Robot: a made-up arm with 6 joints.
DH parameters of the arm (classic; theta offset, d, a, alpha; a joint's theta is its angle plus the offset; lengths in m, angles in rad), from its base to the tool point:
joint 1: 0 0.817 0.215 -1.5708
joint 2: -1.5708 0 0.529 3.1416
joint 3: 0 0 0.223 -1.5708
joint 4: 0 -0.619 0 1.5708
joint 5: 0 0 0 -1.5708
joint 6: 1.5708 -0.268 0 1.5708
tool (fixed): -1.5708 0 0 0
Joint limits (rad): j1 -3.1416..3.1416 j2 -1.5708..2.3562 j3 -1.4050..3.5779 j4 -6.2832..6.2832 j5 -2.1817..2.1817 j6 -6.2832..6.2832
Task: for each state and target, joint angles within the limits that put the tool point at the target. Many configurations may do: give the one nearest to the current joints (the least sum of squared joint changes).
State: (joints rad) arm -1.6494 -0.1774 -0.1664 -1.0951 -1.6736 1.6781
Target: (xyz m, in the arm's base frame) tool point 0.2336 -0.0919 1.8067
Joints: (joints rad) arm -1.6331 -0.7067 0.3634 -1.1005 -1.5895 1.6781
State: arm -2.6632 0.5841 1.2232 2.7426 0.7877 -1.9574
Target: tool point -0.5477 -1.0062 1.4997
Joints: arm -2.1610 0.5299 0.8770 2.7206 1.2789 -1.9574
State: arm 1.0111 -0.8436 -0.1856 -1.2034 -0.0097 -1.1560
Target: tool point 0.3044 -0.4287 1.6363
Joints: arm 1.8044 -1.5708 -0.0983 -1.4193 0.8377 -1.1560
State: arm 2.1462 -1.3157 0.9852 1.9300 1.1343 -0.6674
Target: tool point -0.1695 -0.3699 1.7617
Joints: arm 1.7566 -1.0205 0.5398 2.0421 1.3905 -0.6674
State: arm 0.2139 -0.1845 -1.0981 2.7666 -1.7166 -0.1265
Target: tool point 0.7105 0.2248 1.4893
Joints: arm 0.4059 -0.3788 -0.8277 2.8573 -1.7465 -0.1265
